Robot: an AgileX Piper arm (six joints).
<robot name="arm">
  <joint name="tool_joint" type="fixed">
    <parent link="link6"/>
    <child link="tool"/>
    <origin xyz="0 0 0" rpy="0 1.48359 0"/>
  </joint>
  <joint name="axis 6" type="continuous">
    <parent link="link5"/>
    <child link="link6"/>
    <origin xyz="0.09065 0 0.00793" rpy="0 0 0"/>
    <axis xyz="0.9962 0 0.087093"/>
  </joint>
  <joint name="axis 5" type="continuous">
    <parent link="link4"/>
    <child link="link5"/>
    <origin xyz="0 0 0" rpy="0 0 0"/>
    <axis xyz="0 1 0"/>
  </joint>
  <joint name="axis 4" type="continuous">
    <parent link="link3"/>
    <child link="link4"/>
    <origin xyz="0.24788 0 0.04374" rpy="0 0 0"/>
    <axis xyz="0.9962 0 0.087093"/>
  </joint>
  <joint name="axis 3" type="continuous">
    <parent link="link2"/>
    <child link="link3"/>
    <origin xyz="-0.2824 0 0.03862" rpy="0 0 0"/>
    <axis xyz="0 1 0"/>
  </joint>
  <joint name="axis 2" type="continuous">
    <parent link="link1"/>
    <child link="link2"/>
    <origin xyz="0 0 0" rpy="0 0 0"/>
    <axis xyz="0 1 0"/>
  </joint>
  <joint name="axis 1" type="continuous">
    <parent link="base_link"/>
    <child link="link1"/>
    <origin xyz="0 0 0.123" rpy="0 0 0"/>
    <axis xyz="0 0 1"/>
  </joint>
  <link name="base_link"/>
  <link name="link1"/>
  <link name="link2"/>
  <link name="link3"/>
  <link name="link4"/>
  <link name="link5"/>
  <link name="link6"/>
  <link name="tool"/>
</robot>
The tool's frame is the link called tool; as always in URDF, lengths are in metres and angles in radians. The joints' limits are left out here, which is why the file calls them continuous.
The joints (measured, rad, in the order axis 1, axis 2, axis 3, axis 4, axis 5, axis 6), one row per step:
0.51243 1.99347 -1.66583 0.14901 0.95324 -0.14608
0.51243 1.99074 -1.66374 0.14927 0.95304 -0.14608
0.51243 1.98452 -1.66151 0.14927 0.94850 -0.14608
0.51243 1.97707 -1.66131 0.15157 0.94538 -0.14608
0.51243 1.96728 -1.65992 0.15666 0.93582 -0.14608
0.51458 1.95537 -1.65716 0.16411 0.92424 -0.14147
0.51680 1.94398 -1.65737 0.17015 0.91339 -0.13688
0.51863 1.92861 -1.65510 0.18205 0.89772 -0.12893
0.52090 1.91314 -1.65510 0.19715 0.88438 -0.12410
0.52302 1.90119 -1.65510 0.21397 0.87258 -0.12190
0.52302 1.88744 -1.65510 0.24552 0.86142 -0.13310
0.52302 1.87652 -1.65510 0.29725 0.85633 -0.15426
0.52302 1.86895 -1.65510 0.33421 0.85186 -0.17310
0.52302 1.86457 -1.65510 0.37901 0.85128 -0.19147
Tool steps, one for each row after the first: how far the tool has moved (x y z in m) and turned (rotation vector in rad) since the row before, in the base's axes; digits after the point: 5 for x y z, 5 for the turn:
-0.00050 -0.00026 0.00060 0.00062 -0.00061 -0.00009
-0.00054 -0.00035 0.00221 0.00402 -0.00747 -0.00066
-0.00066 -0.00021 0.00329 0.00692 -0.00796 -0.00098
-0.00067 -0.00004 0.00422 0.01279 -0.01328 -0.00256
-0.00149 0.00072 0.00485 0.01748 -0.01309 -0.00540
-0.00121 0.00079 0.00545 0.01726 -0.01515 -0.00487
-0.00175 0.00070 0.00671 0.02643 -0.01652 -0.01013
-0.00203 0.00100 0.00739 0.02837 -0.01587 -0.00706
-0.00177 0.00119 0.00586 0.02655 -0.01144 -0.00488
-0.00213 0.00106 0.00686 0.03484 -0.01057 0.00203
-0.00283 0.00224 0.00582 0.04426 0.00230 0.00866
-0.00193 0.00157 0.00420 0.03059 -0.00110 0.00881
-0.00195 0.00218 0.00294 0.03435 0.00855 0.00859

